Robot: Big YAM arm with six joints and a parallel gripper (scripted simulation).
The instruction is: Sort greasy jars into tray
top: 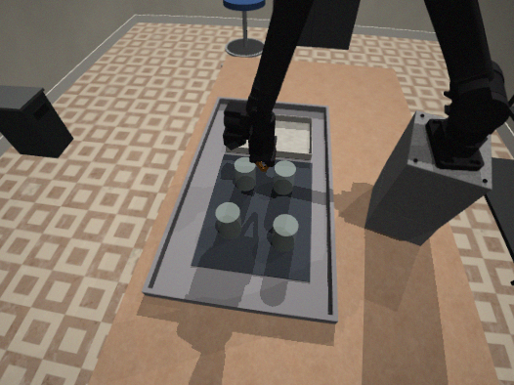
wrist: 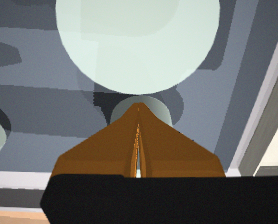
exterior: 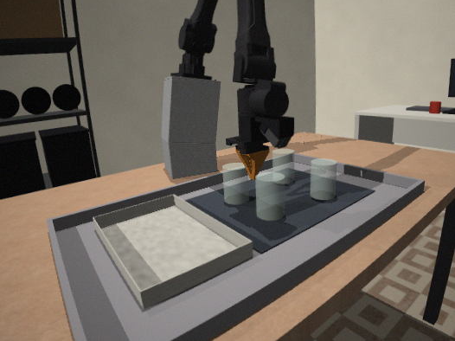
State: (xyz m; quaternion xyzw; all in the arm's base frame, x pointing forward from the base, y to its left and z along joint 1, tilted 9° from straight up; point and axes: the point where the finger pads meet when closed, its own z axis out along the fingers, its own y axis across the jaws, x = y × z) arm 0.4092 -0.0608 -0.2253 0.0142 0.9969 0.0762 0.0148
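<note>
My hand is 1 cm short of the rimmed steel table top, 2 cm to the left of it and 8 cm above it. The rest, counted from my hand: pale tray: 1 cm behind, 23 cm to the right, 7 cm below; dark drying mat: 9 cm to the left, 8 cm below.
</note>
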